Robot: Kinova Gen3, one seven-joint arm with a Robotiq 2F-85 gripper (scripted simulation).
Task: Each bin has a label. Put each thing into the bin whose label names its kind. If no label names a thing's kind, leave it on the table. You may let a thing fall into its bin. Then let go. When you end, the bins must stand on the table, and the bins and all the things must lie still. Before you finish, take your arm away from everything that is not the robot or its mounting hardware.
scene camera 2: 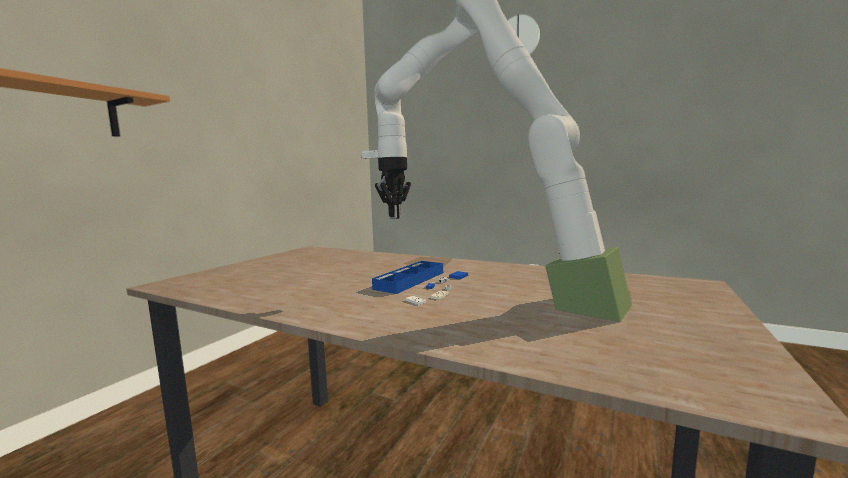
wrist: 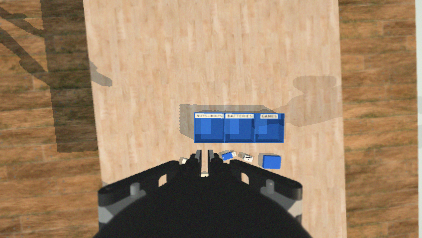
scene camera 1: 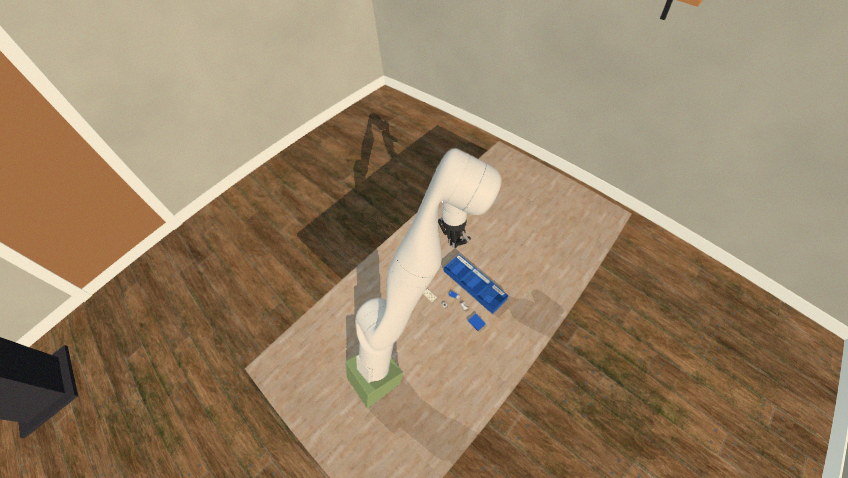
Labels:
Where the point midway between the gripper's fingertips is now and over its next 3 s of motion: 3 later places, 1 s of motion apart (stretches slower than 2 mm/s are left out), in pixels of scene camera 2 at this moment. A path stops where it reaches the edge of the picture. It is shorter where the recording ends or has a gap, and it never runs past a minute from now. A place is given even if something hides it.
The gripper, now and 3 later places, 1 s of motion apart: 395, 218; 426, 253; 439, 270; 440, 290

